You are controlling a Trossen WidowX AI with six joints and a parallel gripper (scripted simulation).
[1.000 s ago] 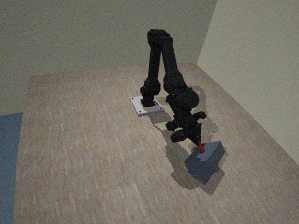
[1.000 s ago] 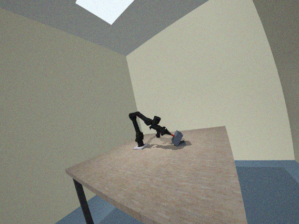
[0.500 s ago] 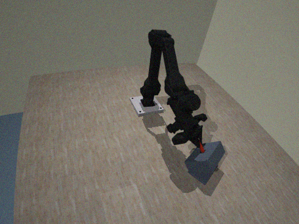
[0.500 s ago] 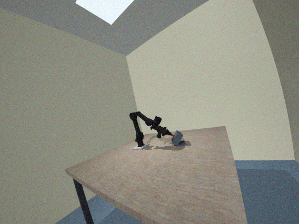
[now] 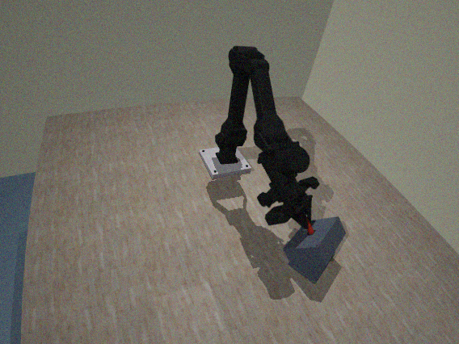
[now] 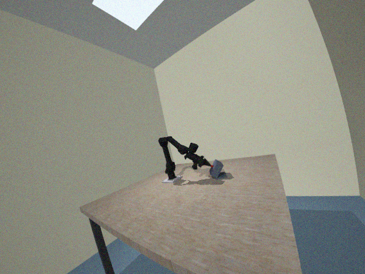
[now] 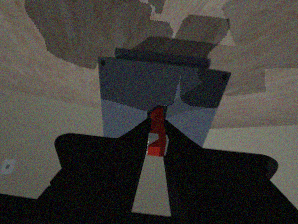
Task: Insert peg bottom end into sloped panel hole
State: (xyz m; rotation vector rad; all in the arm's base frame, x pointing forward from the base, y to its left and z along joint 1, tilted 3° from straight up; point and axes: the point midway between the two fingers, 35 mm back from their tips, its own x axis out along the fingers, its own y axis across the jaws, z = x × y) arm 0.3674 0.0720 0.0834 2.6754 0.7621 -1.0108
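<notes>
My gripper tip is now 10 mm past the peg, 10 mm to the left of it and 10 mm below it. From my gripper tip the other things lie so: sloped panel: 30 mm ahead, 20 mm to the left, 30 mm below.
</notes>
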